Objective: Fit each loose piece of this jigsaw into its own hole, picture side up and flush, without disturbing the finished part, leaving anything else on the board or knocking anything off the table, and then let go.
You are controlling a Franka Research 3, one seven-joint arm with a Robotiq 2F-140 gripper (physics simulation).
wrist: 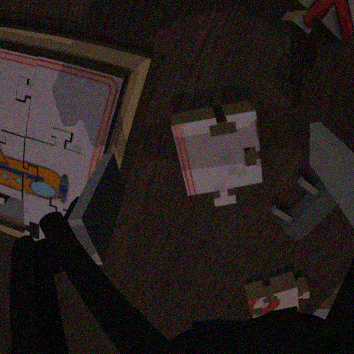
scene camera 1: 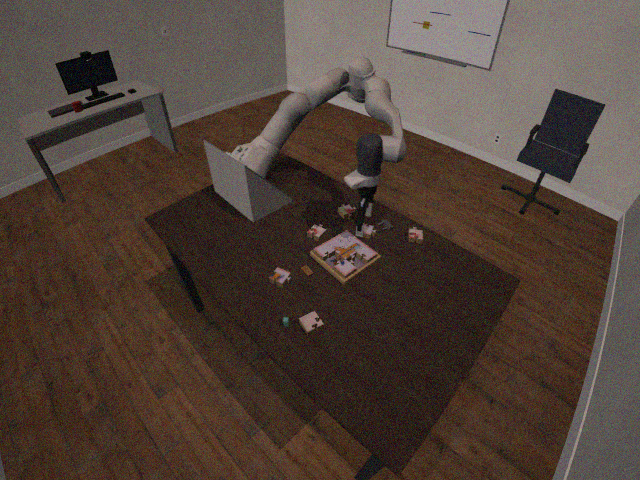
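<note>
My gripper (scene camera 1: 363, 222) (wrist: 215, 156) is open and empty, low over a loose piece (scene camera 1: 368, 230) (wrist: 217, 160). This piece lies picture side up between the spread fingers, apart from both; it has a red double line along one edge. The wooden-framed jigsaw board (scene camera 1: 328, 269) (wrist: 134, 102) lies beside it, with an orange aeroplane picture; the left finger covers part of its edge in the wrist view. Other loose pieces are a red ring piece (scene camera 1: 415, 234) (wrist: 285, 300), a piece with red bars (scene camera 1: 346, 210) (wrist: 341, 17), and pieces near the board (scene camera 1: 316, 231) (scene camera 1: 280, 276) (scene camera 1: 310, 321).
A grey two-pronged object (scene camera 1: 383, 224) (wrist: 312, 210) lies close to the piece, near the right finger. A small brown tile (scene camera 1: 307, 270) lies beside the board. A teal cube (scene camera 1: 285, 320) lies near the front piece. A pale upright panel (scene camera 1: 227, 178) stands by the arm's base.
</note>
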